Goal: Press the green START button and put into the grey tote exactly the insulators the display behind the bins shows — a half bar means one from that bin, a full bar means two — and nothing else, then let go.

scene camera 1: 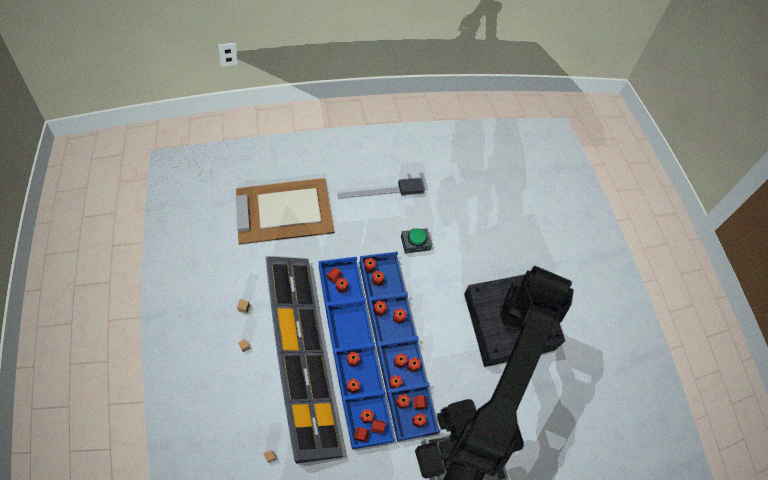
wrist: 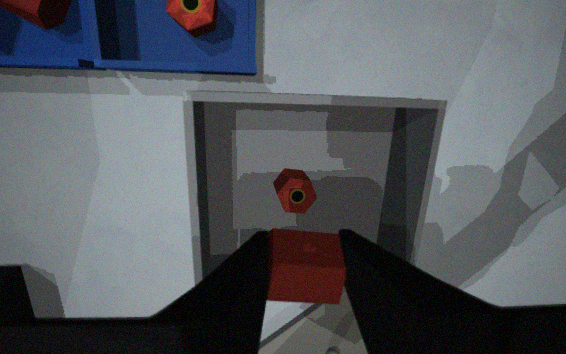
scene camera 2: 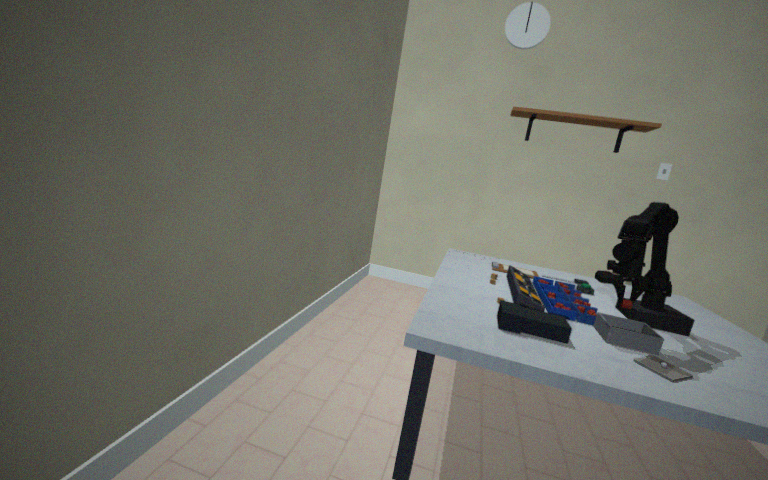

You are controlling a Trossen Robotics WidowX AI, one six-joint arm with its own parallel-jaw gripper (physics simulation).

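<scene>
My gripper [wrist: 303, 241] [scene camera 2: 626, 300] is shut on a red insulator [wrist: 306, 272] [scene camera 2: 626, 304], held above the grey tote [wrist: 310, 99] [scene camera 2: 631, 339]. Another red insulator [wrist: 296, 192] is inside the tote. In scene view 1 the arm hides the fingertips. The display [scene camera 1: 318, 455] shows one full orange bar in the left column, second row, and two half bars in the fourth row. In the blue bins [scene camera 1: 348, 325] [wrist: 175, 66], the left column's second bin is empty; the others hold red insulators, some lying down. The green START button [scene camera 1: 417, 236] [scene camera 2: 584, 286] is behind the bins' far end.
A clipboard [scene camera 1: 327, 209] and a dark tool with a long bar [scene camera 1: 411, 185] lie past the bins. Small wooden blocks [scene camera 1: 243, 306] [scene camera 1: 244, 344] [scene camera 1: 269, 455] lie left of the display. A long black box [scene camera 2: 532, 323] and a flat grey plate [scene camera 2: 676, 373] are near the tote.
</scene>
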